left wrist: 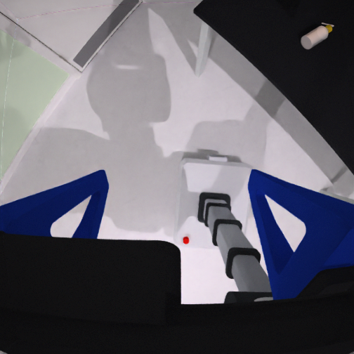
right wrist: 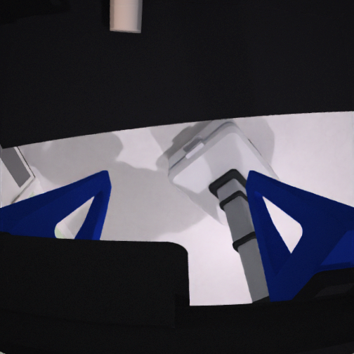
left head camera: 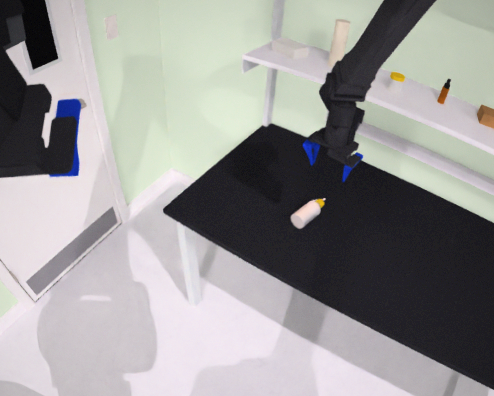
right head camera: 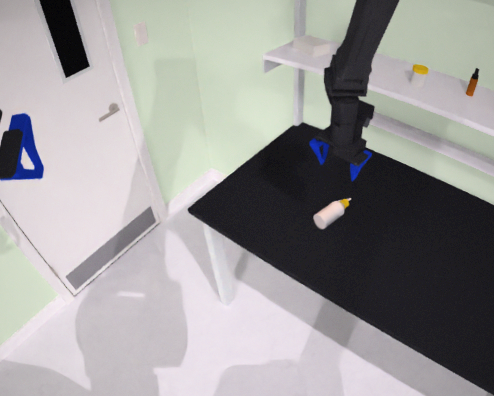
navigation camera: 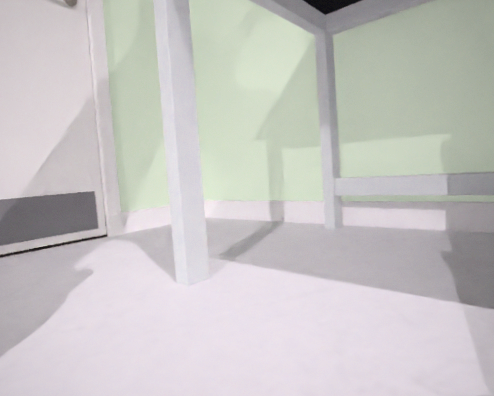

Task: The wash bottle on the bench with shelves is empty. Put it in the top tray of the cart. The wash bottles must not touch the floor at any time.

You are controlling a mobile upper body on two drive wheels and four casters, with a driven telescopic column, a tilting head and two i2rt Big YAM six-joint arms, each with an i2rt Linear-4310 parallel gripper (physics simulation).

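Places are measured from the left arm's base along level axes (x right, y ahead, z up), in millimetres.
Where they show: left gripper, fingertip midpoint: [left head camera: 33, 172] [right head camera: 9, 176]; right gripper, fingertip midpoint: [left head camera: 327, 172] [right head camera: 337, 171].
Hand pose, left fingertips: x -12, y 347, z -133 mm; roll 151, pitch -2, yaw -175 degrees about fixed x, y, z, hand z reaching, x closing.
Note:
Things, the pixels of their centre, and the offset from my left fingertips. Level surfaces: height alone.
- wash bottle at the middle of its body: [right head camera: 333, 209] [left head camera: 309, 209] dz -687, dx +537, dy +586 mm
- black bench top at its surface level: dz -710 mm
- yellow-lidded jar at the middle of its body: [right head camera: 418, 75] [left head camera: 395, 82] dz -224, dx +803, dy +732 mm
- amber bottle at the middle of its body: [right head camera: 473, 82] [left head camera: 444, 90] dz -208, dx +977, dy +679 mm
- pale box at the middle of its body: [right head camera: 311, 45] [left head camera: 290, 48] dz -234, dx +481, dy +1011 mm
The wash bottle [left head camera: 305, 214] [right head camera: 329, 215] [left wrist: 315, 37] [right wrist: 126, 16], white with a yellow cap, lies on its side on the black bench top [left head camera: 400, 280] [right head camera: 425, 280] [left wrist: 280, 55] [right wrist: 225, 70]. Its base faces the front left and its cap the back right in the head camera views. My right gripper [left head camera: 328, 172] [right head camera: 338, 171] [right wrist: 178, 178] is open and empty above the bench, apart from the bottle and behind it in the head camera views. My left gripper [left wrist: 177, 177] is open and empty, left of the bench and over the floor. The cart does not show in these views.
A shelf [left head camera: 420, 106] [right head camera: 430, 97] runs above the back of the bench and holds a yellow-lidded jar [left head camera: 396, 81] [right head camera: 419, 76], an amber bottle [left head camera: 443, 93] [right head camera: 472, 85] and a pale box [left head camera: 290, 48] [right head camera: 312, 45]. A bench leg [left head camera: 189, 265] [right head camera: 219, 265] [navigation camera: 182, 150] stands at the front left corner. A door [left head camera: 60, 200] [right head camera: 90, 175] is at the left.

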